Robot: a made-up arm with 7 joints. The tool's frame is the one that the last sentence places.
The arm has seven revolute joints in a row. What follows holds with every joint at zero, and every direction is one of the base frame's. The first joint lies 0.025 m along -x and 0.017 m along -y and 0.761 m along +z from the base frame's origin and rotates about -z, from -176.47 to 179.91 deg. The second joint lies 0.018 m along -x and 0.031 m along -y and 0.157 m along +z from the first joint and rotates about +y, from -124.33 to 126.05 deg. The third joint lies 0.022 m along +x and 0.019 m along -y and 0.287 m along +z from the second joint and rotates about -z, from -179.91 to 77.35 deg. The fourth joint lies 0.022 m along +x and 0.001 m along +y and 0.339 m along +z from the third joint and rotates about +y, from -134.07 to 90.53 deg. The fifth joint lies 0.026 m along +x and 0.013 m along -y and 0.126 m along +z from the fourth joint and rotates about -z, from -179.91 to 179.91 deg. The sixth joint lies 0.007 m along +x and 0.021 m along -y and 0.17 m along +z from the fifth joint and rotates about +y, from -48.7 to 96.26 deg. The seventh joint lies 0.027 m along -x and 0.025 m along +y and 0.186 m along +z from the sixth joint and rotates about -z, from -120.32 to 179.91 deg. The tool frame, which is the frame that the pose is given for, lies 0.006 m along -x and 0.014 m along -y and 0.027 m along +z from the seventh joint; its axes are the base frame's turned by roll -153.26, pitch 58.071 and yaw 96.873 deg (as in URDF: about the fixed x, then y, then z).
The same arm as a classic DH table. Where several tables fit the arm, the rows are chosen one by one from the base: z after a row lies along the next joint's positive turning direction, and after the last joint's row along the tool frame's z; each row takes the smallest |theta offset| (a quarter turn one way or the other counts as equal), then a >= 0, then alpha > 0; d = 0 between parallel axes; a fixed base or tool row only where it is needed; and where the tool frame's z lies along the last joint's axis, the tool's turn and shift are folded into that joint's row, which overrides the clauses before.
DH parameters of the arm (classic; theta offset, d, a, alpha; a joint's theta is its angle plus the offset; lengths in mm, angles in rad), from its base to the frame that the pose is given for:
base (fixed): 0.5972 0.0 -30.2 3.1416
joint 1: 0.5972 -918.0 -18.0 1.5708
joint 2: 0.0000 -50.0 22.0 -1.5708
joint 3: 0.0000 -626.0 22.0 1.5708
joint 4: 0.0000 -12.0 26.0 -1.5708
joint 5: 0.0000 -296.0 7.0 1.5708
joint 6: 0.0000 4.0 -27.0 -1.5708
joint 7: 0.4158 -221.2 0.2 -1.0789
tool (fixed): -1.8442 17.3 0.0 0.0000
Joint limits (rad, base to tool): -3.0800..3.1400 -2.1700..2.2000 -3.1400..1.3500 -2.3400..1.5800 -3.1400..3.1400 -0.8500..1.6801 -2.1000..3.1400

